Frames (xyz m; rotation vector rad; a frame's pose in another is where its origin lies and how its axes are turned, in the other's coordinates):
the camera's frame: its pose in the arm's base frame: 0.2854 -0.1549 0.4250 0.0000 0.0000 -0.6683
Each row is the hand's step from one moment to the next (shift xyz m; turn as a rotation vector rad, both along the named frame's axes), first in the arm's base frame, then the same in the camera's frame.
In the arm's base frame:
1: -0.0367 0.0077 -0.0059 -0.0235 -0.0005 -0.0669
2: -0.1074 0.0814 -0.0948 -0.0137 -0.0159 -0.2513
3: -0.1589 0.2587 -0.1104 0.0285 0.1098 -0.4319
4: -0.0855 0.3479 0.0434 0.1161 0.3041 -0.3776
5: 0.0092 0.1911 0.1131 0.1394 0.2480 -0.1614
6: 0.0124 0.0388 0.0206 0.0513 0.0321 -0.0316
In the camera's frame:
1: -0.0336 -0.0167 -0.0059 -0.0181 -0.0150 -0.0669
2: -0.1347 -0.0027 -0.0948 -0.0009 -0.0210 -0.2513
3: -0.2850 0.1046 -0.1104 -0.0457 0.1038 -0.4319
4: -0.2827 0.2201 0.0434 -0.0973 0.3106 -0.3776
5: -0.1112 0.1557 0.1131 -0.0443 0.2810 -0.1614
6: -0.0143 0.0381 0.0206 0.0204 0.0570 -0.0316

